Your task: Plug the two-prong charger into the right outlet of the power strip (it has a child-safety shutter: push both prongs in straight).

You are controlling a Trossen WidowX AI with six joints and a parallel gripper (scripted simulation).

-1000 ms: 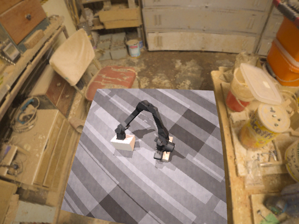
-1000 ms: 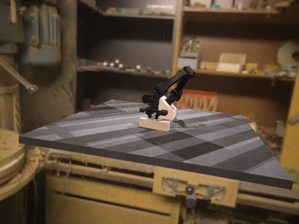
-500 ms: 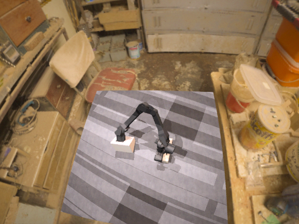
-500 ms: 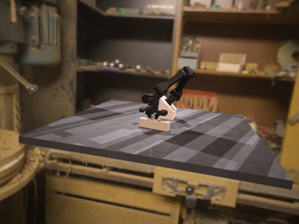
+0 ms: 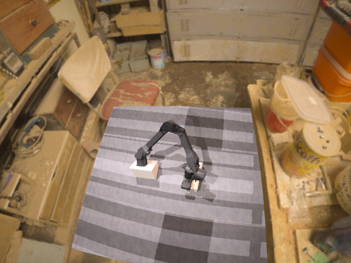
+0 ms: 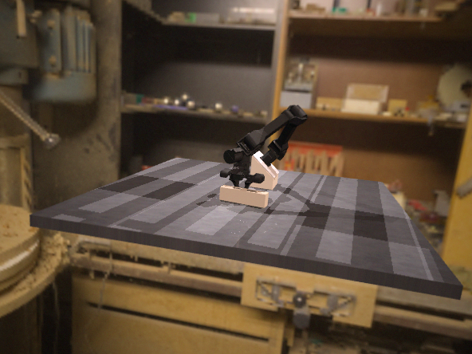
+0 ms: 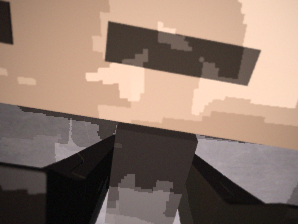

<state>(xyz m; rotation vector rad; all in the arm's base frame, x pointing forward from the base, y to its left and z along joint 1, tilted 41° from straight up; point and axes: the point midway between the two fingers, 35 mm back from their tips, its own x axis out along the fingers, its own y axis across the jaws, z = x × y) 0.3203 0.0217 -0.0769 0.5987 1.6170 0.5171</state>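
Now: the dark grey rectangular block 20 mm ahead of my gripper tip and 10 mm above it.
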